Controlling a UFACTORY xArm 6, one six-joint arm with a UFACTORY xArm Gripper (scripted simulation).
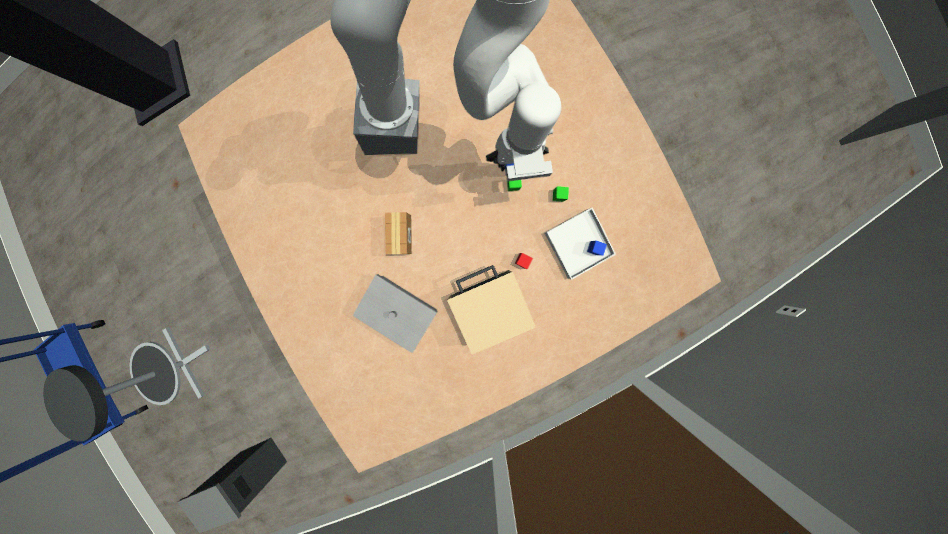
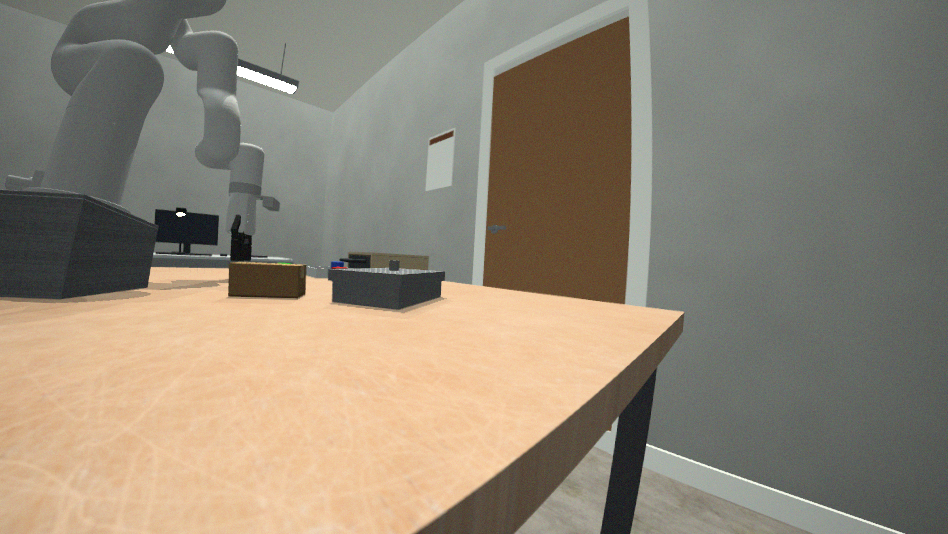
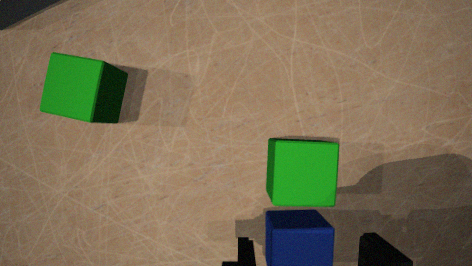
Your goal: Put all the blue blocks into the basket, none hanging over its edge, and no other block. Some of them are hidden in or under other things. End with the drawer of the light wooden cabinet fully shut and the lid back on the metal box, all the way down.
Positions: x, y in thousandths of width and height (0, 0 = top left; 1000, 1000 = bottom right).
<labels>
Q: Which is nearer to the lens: the light wooden cabinet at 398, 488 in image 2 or the brown box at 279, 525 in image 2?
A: The brown box.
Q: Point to a brown box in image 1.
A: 420, 450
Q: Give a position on a green block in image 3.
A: At 637, 648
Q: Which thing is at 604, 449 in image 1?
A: A white basket.
</labels>
